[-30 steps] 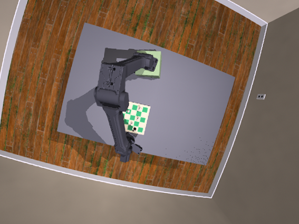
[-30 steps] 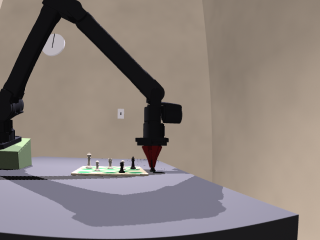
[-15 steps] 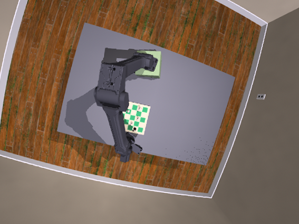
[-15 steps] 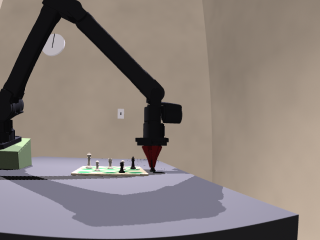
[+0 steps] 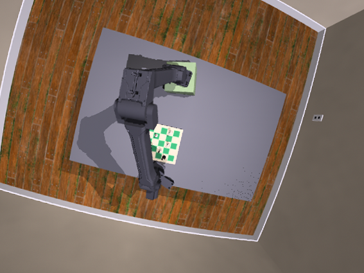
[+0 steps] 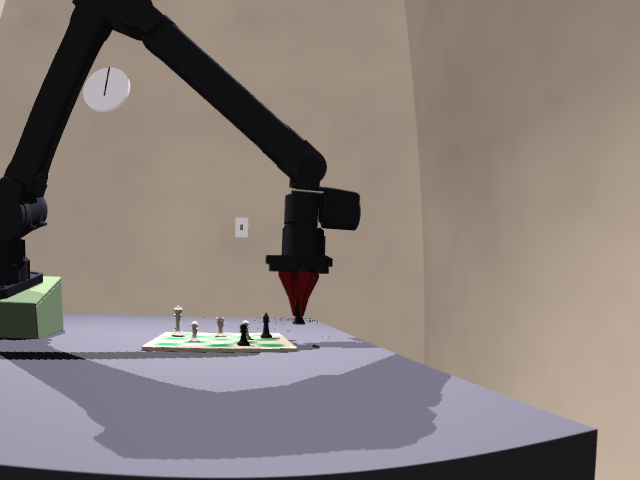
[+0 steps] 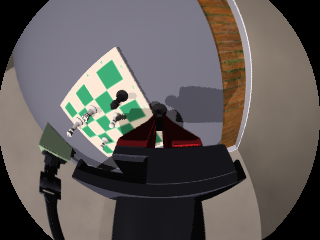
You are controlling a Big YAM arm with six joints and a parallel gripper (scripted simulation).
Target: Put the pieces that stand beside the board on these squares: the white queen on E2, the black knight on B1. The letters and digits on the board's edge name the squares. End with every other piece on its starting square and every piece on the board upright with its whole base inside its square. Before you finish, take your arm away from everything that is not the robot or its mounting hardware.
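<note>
My gripper is now 13 cm past the green-and-cream chessboard, 5 cm above it and 1 cm to the left of it.
</note>
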